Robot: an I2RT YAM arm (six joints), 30 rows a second.
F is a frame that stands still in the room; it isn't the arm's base.
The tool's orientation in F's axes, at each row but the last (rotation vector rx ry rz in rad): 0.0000, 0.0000, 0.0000; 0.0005, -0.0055, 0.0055; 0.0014, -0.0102, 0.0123; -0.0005, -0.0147, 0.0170; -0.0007, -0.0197, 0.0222; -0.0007, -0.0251, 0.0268; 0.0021, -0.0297, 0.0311; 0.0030, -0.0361, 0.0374
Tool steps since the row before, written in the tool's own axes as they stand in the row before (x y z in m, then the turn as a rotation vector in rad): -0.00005, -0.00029, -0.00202, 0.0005, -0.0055, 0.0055; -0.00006, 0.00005, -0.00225, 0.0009, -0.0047, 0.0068; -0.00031, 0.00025, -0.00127, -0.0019, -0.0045, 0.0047; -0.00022, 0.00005, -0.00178, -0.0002, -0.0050, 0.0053; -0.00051, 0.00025, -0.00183, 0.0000, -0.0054, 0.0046; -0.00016, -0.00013, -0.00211, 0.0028, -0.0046, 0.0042; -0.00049, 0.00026, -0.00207, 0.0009, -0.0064, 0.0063; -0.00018, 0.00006, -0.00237, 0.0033, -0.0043, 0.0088
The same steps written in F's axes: -0.00005, -0.00029, -0.00202, 0.0005, -0.0055, 0.0055; -0.00005, 0.00005, -0.00225, 0.0009, -0.0047, 0.0068; -0.00030, 0.00025, -0.00127, -0.0019, -0.0045, 0.0047; -0.00019, 0.00005, -0.00178, -0.0002, -0.0050, 0.0053; -0.00048, 0.00024, -0.00184, 0.0000, -0.0054, 0.0046; -0.00010, -0.00014, -0.00211, 0.0028, -0.0045, 0.0043; -0.00044, 0.00025, -0.00208, 0.0009, -0.0064, 0.0063; -0.00010, 0.00006, -0.00237, 0.0031, -0.0042, 0.0089
